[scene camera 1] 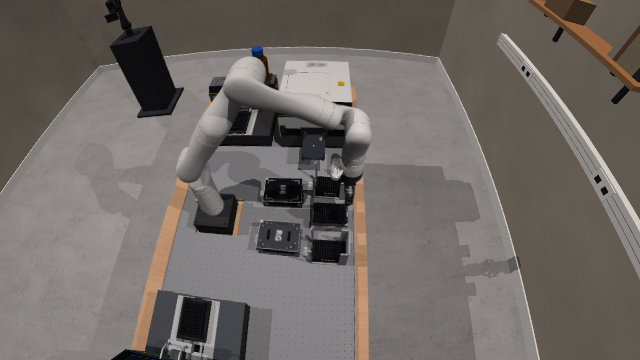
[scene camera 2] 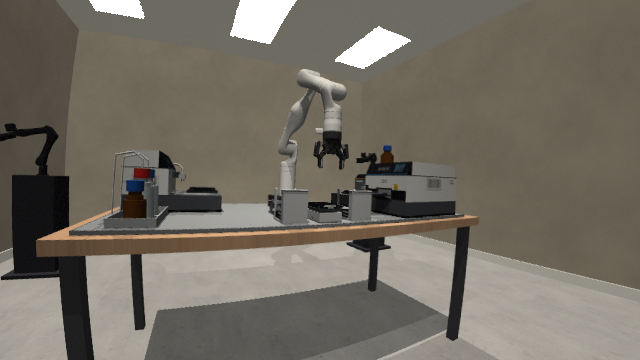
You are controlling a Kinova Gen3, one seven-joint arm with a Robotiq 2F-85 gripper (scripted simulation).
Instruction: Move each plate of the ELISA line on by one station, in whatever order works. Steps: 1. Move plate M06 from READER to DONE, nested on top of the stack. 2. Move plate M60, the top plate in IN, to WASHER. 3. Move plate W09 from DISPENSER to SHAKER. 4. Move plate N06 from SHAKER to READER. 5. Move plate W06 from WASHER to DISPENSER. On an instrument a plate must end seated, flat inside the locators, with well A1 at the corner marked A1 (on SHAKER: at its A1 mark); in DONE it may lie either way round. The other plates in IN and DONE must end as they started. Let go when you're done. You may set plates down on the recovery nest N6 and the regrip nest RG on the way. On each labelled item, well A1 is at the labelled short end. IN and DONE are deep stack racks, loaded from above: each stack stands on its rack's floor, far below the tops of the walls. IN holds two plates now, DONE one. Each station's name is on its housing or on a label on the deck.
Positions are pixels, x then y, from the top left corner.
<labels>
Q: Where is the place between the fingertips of the gripper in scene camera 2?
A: At 331,168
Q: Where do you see a reader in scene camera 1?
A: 291,129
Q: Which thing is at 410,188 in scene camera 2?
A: A reader.
</labels>
